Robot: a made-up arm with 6 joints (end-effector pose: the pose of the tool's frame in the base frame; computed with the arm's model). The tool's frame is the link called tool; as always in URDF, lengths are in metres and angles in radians.
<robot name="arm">
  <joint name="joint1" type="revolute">
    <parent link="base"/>
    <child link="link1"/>
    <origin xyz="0 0 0.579" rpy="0 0 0"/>
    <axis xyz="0 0 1"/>
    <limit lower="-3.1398" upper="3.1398"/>
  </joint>
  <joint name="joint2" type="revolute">
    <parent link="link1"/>
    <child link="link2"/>
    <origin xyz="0 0 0" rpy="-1.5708 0 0"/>
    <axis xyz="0 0 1"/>
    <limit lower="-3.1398" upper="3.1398"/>
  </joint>
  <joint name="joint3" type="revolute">
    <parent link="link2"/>
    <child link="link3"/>
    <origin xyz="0 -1.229 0" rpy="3.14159 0 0"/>
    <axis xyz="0 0 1"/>
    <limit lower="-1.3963" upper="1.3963"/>
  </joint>
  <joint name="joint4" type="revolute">
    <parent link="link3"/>
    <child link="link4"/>
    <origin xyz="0 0 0" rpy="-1.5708 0 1.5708"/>
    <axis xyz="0 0 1"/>
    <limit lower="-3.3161" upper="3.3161"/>
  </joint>
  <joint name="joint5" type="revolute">
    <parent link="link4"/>
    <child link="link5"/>
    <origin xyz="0 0 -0.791" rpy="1.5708 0 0"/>
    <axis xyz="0 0 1"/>
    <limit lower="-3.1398" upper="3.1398"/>
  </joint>
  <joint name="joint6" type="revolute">
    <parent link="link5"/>
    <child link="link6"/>
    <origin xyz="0 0 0.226" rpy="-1.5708 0 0"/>
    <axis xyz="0 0 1"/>
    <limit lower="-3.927" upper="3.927"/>
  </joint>
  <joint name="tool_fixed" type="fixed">
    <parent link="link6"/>
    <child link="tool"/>
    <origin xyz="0 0 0" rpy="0 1.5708 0"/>
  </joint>
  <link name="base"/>
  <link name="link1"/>
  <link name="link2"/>
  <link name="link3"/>
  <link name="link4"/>
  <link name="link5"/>
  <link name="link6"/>
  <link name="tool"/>
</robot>
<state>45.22 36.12 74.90 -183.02 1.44 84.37</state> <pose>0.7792 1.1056 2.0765 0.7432 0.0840 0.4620 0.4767</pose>
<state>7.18 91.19 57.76 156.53 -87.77 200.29</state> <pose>1.8974 0.4480 0.1928 -0.0294 -0.4115 -0.1979 0.8892</pose>
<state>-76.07 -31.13 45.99 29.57 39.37 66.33</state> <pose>-0.3275 0.5038 2.4270 0.7747 0.2104 0.5897 0.0882</pose>
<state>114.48 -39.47 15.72 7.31 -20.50 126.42</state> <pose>0.3504 -0.2287 2.1936 -0.3890 -0.7878 0.1700 0.4462</pose>
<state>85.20 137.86 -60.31 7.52 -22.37 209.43</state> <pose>0.2286 0.0448 -0.1138 -0.4504 -0.0051 -0.7120 0.5386</pose>
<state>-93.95 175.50 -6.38 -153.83 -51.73 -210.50</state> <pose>0.2499 0.6753 -0.5206 0.8027 0.4668 -0.2954 0.2246</pose>
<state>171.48 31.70 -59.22 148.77 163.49 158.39</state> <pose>-0.7706 -0.0800 0.8319 0.7735 -0.1619 0.6101 0.0581</pose>
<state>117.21 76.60 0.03 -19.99 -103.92 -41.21</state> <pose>-0.4074 1.2569 0.0765 -0.7177 0.6212 -0.2146 0.2301</pose>
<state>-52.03 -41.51 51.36 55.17 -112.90 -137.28</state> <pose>-0.7412 0.7400 2.2800 0.6045 -0.7004 -0.3740 0.0642</pose>
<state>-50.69 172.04 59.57 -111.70 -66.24 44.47</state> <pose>-0.1420 0.3053 -1.2889 0.9096 0.2801 -0.2056 0.2278</pose>
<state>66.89 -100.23 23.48 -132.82 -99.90 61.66</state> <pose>-0.7342 -1.3291 1.1107 0.1320 0.6947 -0.6635 0.2444</pose>
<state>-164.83 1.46 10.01 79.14 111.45 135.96</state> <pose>-0.7645 -0.1632 2.1447 0.7727 -0.4077 -0.1645 0.4578</pose>
